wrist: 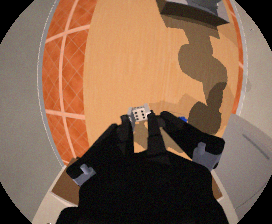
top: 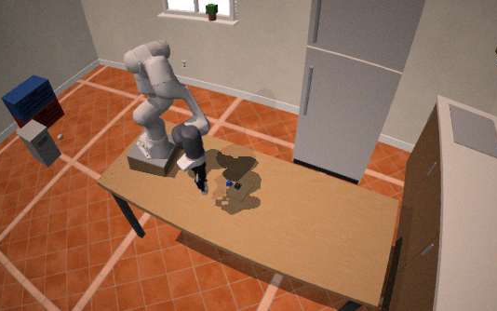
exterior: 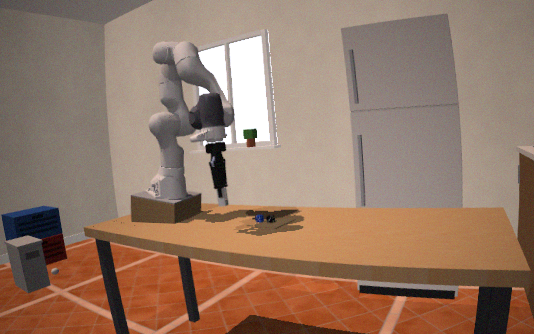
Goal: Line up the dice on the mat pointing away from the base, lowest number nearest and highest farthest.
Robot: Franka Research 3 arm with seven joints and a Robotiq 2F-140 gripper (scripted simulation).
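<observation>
Now: hand 18 cm to the right of the wood-coloured mat, 13 cm above it and 7 cm short of it. Also, from my hand: blue die 17 cm to the left, 12 cm below, 2 cm ahead.
</observation>
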